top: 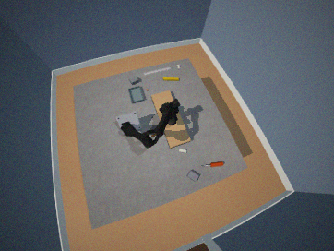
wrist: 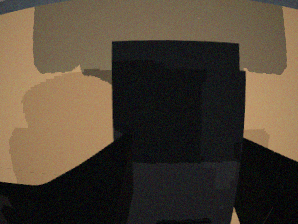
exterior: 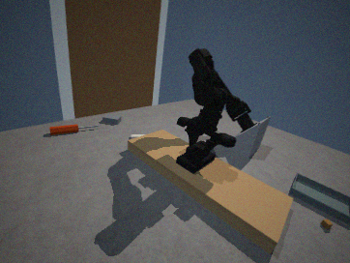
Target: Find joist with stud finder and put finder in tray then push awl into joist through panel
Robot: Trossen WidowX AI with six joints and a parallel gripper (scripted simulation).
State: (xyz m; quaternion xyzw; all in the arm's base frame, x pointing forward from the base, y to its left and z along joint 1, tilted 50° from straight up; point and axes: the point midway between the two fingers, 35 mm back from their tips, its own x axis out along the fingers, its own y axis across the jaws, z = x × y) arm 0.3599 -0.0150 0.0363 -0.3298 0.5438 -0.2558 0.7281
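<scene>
Now: the tray 360 mm to the left of my gripper tip, 220 mm behind it and 50 mm below it. Also, from my gripper tip: black stud finder (20 mm behind, 20 mm above); then small orange cube (380 mm to the left, 100 mm behind, 60 mm below); then awl (200 mm behind, 90 mm to the right, 60 mm below).
</scene>
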